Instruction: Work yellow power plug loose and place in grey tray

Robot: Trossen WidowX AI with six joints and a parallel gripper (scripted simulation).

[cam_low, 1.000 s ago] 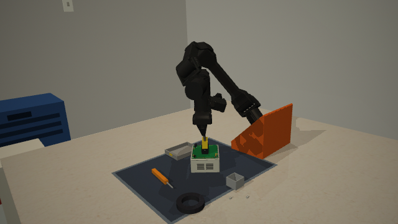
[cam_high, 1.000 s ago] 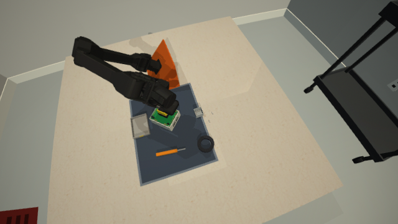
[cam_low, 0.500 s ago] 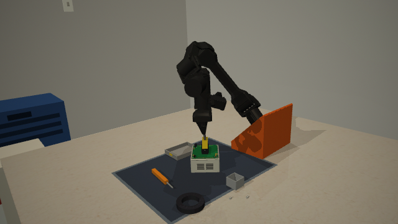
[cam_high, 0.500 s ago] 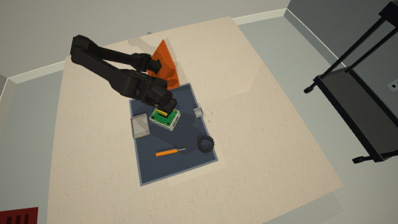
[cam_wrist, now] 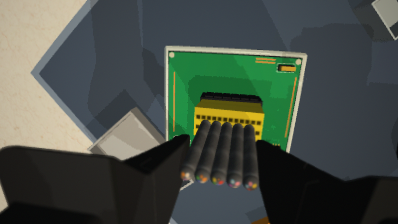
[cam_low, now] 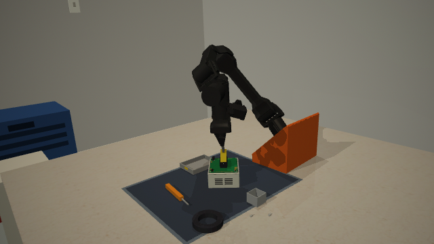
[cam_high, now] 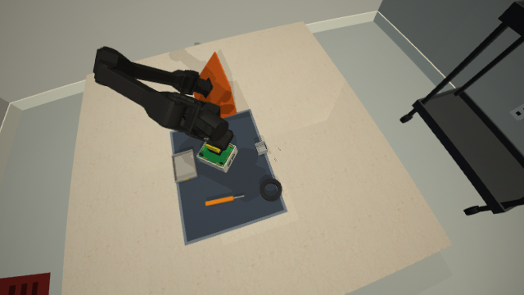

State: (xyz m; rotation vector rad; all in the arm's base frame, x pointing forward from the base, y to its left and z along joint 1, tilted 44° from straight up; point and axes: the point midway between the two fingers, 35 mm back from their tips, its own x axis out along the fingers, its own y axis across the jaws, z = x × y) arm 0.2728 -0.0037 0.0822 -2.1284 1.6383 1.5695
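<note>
The yellow power plug is 30 mm below my gripper tip. Round my gripper tip: dark mat (50 mm ahead, 130 mm below).
</note>
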